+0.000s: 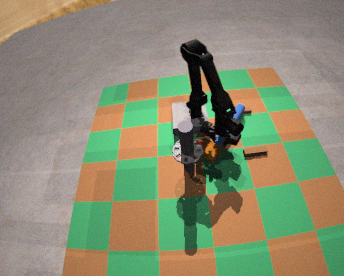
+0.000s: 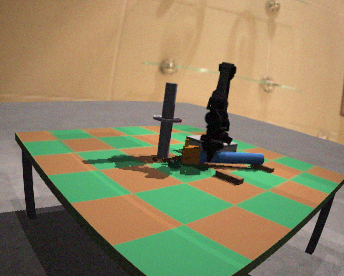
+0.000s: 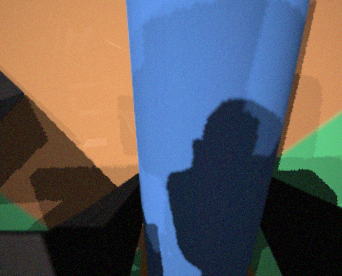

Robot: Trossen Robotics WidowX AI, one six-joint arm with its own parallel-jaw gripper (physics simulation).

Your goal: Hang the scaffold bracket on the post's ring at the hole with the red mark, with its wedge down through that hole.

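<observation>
The scaffold bracket is a blue tube [image 1: 239,112] [image 2: 245,158] [image 3: 200,75] with an orange head [image 1: 212,150] [image 2: 192,153]. My gripper [image 1: 223,137] [image 2: 212,154] [image 3: 196,179] is shut on the tube, which lies nearly level, low at the table top. Whether it touches the table, I cannot tell. The head is beside the grey post [image 1: 185,137] [image 2: 168,100], apart from it and below its ring [image 1: 176,155] [image 2: 159,118]. The red mark [image 1: 199,143] [image 2: 180,120] is on the ring's side towards the arm. The wedge cannot be made out clearly.
The arm's grey base box [image 1: 181,114] [image 2: 194,138] stands behind the post and head. Two brown bars lie on the checkered table: one bar [image 1: 255,154] [image 2: 228,177] near the gripper's side, another bar [image 1: 247,112] [image 2: 265,168] farther back by the tube's free end.
</observation>
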